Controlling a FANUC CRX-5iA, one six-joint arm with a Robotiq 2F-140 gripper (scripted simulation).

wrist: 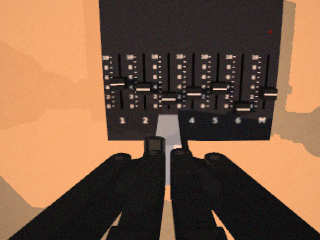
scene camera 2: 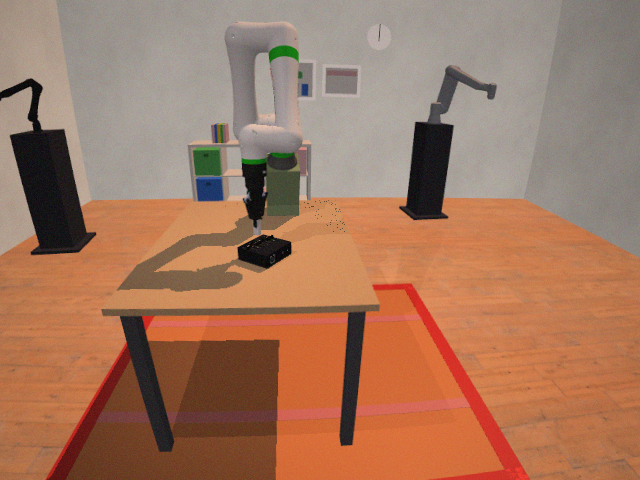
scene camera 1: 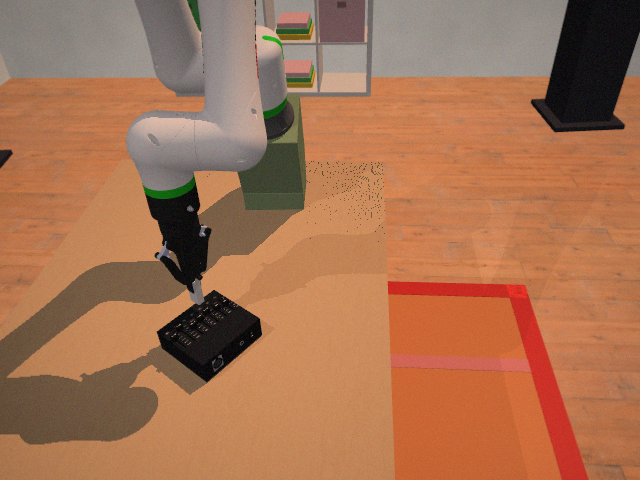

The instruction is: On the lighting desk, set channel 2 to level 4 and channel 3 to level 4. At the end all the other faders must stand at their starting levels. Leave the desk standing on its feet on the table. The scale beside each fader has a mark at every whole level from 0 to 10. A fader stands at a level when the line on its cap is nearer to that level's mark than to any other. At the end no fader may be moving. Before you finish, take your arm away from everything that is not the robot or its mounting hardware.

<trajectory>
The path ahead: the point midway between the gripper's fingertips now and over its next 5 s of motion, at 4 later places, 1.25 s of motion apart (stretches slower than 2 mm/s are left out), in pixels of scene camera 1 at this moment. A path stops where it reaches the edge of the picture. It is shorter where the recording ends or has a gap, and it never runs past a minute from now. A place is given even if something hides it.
My gripper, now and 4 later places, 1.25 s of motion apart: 197, 300; 198, 304; 202, 308; 201, 307; 196, 286
</trajectory>
